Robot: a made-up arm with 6 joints.
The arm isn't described. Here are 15 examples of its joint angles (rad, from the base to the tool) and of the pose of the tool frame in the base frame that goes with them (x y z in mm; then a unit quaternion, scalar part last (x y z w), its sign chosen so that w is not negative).
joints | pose
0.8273 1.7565 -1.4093 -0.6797 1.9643 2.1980 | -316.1 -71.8 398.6 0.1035 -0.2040 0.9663 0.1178
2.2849 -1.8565 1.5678 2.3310 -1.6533 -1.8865 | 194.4 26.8 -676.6 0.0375 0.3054 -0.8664 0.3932
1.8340 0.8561 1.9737 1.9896 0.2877 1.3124 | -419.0 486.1 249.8 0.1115 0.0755 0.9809 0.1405
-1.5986 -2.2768 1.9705 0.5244 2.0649 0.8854 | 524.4 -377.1 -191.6 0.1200 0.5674 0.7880 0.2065
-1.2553 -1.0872 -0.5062 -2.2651 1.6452 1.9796 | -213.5 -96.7 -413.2 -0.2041 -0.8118 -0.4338 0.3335
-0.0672 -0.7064 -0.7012 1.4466 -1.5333 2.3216 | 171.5 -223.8 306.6 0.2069 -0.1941 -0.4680 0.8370
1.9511 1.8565 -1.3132 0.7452 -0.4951 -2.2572 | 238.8 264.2 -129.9 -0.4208 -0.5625 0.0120 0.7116
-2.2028 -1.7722 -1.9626 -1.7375 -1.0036 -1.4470 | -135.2 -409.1 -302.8 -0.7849 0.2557 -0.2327 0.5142
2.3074 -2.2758 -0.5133 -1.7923 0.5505 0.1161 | 312.3 129.7 119.7 0.0432 0.6153 0.5121 0.5978
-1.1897 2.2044 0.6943 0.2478 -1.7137 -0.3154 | -133.4 -229.8 -416.4 -0.0379 -0.2772 0.5304 0.8003
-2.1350 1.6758 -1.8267 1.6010 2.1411 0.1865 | 204.6 13.5 -490.2 0.3904 -0.0403 0.2503 0.8850
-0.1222 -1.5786 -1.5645 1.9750 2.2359 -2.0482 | 61.8 -339.6 434.3 -0.7131 -0.1823 -0.3238 0.5944
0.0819 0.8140 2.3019 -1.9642 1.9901 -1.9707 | -365.0 -517.3 -657.4 -0.2901 0.6051 0.6127 0.4175
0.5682 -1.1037 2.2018 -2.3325 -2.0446 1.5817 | 42.7 458.2 -260.2 -0.2303 -0.9277 -0.2631 0.1306
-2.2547 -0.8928 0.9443 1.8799 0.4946 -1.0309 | 483.8 270.6 -209.6 0.6468 -0.6157 -0.2178 0.3940
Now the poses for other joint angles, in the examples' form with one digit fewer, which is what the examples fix.
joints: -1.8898 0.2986 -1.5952 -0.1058 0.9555 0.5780
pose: 513 23 82 -0.240 0.388 -0.831 0.318
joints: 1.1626 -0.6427 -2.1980 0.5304 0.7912 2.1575
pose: -538 -58 87 0.104 -0.780 0.603 0.133
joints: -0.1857 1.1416 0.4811 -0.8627 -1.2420 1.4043
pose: -623 -308 -283 0.227 -0.823 0.303 0.423
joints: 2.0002 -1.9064 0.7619 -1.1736 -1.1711 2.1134
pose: 125 611 339 0.341 0.176 0.312 0.869
